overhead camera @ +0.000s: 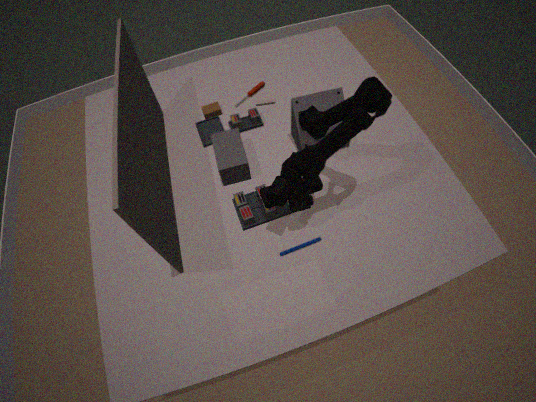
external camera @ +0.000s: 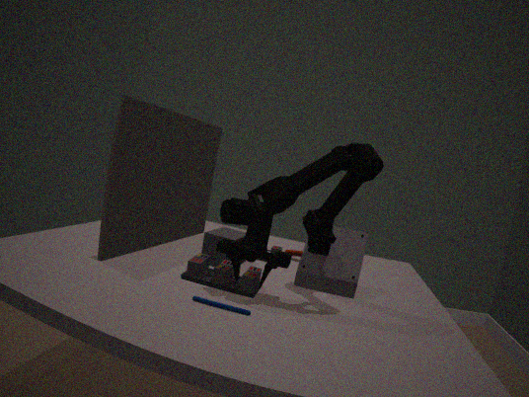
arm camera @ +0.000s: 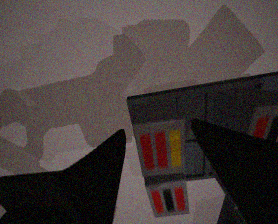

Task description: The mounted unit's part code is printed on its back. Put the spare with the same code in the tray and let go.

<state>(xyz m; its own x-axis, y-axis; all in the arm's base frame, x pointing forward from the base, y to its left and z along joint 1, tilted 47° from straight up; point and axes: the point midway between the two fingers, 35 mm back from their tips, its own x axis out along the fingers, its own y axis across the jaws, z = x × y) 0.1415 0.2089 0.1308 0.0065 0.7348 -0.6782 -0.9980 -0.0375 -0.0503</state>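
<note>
My gripper tip is now 50 cm to the left of the tan block, 18 cm short of it and 1 cm above it. The rest, counted from my gripper tip: tall grey panel: 39 cm ahead, 23 cm to the right, 20 cm above; grey mounted unit: 21 cm to the right, 15 cm ahead, 3 cm above.
</note>
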